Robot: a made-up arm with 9 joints. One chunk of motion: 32 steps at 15 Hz.
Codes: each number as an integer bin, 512 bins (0 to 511) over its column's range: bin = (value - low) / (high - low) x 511, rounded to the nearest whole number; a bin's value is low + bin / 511 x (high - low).
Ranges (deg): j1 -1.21..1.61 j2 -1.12..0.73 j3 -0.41..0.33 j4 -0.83..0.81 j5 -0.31..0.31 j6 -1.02..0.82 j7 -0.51..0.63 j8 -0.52..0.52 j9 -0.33..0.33
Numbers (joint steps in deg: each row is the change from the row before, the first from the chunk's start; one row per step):
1: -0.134 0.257 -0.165 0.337 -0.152 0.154 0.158 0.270 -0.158
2: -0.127 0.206 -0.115 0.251 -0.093 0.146 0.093 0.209 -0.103
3: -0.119 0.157 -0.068 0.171 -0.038 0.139 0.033 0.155 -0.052
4: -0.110 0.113 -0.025 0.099 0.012 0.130 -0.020 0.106 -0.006
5: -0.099 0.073 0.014 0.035 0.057 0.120 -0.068 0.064 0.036
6: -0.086 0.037 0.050 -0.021 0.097 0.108 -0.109 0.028 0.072
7: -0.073 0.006 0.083 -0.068 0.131 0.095 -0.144 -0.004 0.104
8: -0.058 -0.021 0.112 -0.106 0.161 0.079 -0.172 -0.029 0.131
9: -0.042 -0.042 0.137 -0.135 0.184 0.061 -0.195 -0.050 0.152
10: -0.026 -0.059 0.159 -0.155 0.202 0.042 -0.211 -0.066 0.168
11: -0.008 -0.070 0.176 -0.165 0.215 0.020 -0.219 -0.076 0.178
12: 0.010 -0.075 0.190 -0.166 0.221 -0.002 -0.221 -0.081 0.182
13: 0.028 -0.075 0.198 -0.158 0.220 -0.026 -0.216 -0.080 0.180
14: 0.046 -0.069 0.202 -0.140 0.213 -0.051 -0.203 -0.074 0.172
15: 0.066 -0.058 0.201 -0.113 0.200 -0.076 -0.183 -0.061 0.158
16: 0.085 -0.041 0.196 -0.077 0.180 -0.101 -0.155 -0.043 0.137
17: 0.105 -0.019 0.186 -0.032 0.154 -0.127 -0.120 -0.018 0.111
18: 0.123 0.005 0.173 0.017 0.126 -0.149 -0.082 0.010 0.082
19: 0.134 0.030 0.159 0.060 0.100 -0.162 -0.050 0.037 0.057
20: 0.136 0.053 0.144 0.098 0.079 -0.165 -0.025 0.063 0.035
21: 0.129 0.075 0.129 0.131 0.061 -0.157 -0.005 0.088 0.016
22: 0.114 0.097 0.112 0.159 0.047 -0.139 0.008 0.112 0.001
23: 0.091 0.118 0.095 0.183 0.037 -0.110 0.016 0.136 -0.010
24: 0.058 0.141 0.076 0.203 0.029 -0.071 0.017 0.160 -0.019
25: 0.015 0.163 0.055 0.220 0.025 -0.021 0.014 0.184 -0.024
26: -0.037 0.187 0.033 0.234 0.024 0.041 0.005 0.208 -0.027
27: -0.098 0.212 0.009 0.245 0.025 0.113 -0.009 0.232 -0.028
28: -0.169 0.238 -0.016 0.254 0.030 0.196 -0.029 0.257 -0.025
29: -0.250 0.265 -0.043 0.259 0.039 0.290 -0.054 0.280 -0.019
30: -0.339 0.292 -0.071 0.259 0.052 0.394 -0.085 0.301 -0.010
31: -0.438 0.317 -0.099 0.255 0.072 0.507 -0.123 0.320 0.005
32: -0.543 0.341 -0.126 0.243 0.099 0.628 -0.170 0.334 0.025
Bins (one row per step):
1: 195 380 169 364 130 326 299 388 133
2: 196 366 204 337 179 324 270 358 176
3: 198 353 236 312 224 322 243 332 215
4: 199 341 266 289 265 319 220 308 251
5: 201 330 293 270 302 317 198 287 283
6: 204 320 318 252 335 313 180 269 311
7: 206 311 340 237 363 310 164 254 336
8: 209 304 360 226 388 305 152 241 357
9: 212 298 378 217 407 300 141 231 373
10: 215 293 393 210 422 295 134 223 386
11: 218 290 405 207 433 289 130 218 393
12: 221 289 414 207 438 283 130 216 396
13: 224 289 420 209 437 276 132 216 395
14: 228 290 423 215 431 269 138 219 389
15: 231 293 422 223 420 262 147 226 378
16: 235 298 418 235 404 255 159 234 362
17: 238 304 412 249 382 248 175 247 341
18: 242 311 403 264 359 242 192 260 319
19: 244 318 393 277 338 238 206 274 300
20: 244 324 383 289 321 237 217 286 283
21: 243 330 372 299 306 240 226 299 268
22: 240 336 360 308 294 245 232 311 256
23: 236 342 349 316 286 253 236 322 248
24: 230 348 336 322 279 264 236 334 241
25: 222 354 321 327 276 277 235 346 237
26: 213 361 306 332 275 295 231 358 235
27: 202 368 289 335 276 315 225 369 234
28: 189 375 272 338 280 338 216 382 236
29: 174 383 253 339 288 364 204 393 241
30: 158 390 234 339 298 393 191 403 248
31: 140 397 215 338 315 424 173 413 259
32: 121 404 196 334 337 458 152 420 275

